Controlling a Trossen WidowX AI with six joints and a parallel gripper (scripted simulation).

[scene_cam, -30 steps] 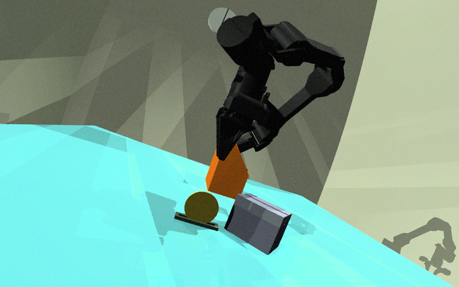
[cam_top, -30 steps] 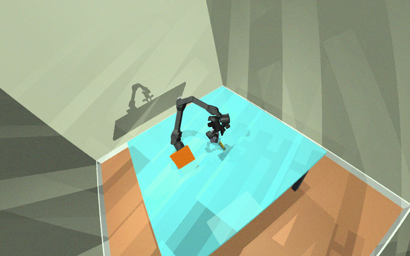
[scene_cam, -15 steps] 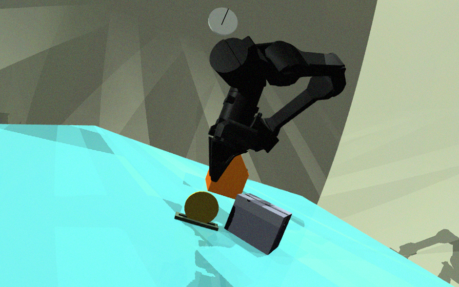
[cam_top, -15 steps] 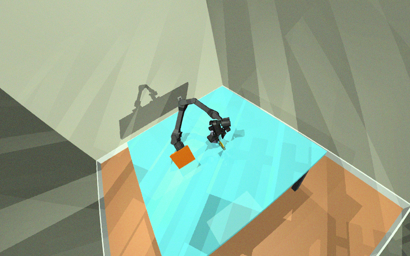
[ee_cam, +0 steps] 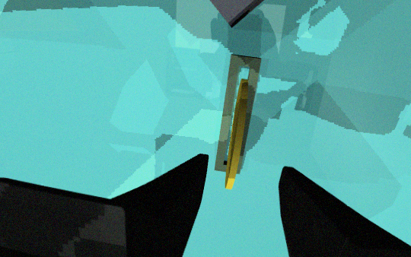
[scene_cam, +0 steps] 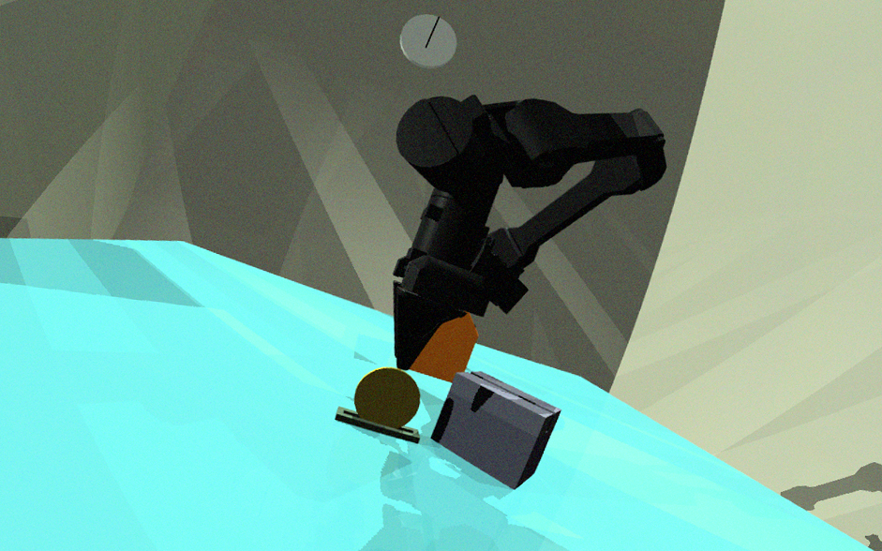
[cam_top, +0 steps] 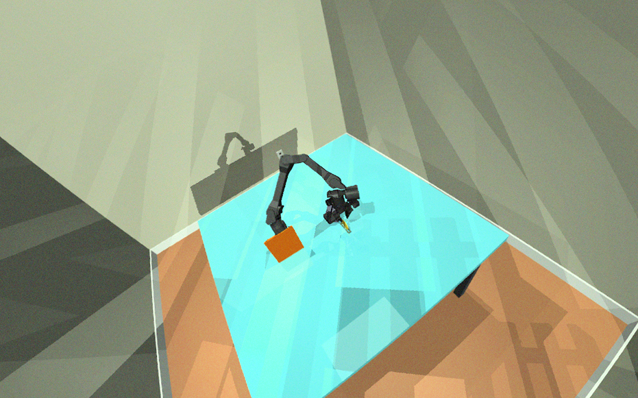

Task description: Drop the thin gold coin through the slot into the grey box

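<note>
Now: gripper tip 4 cm above the gold coin.
</note>
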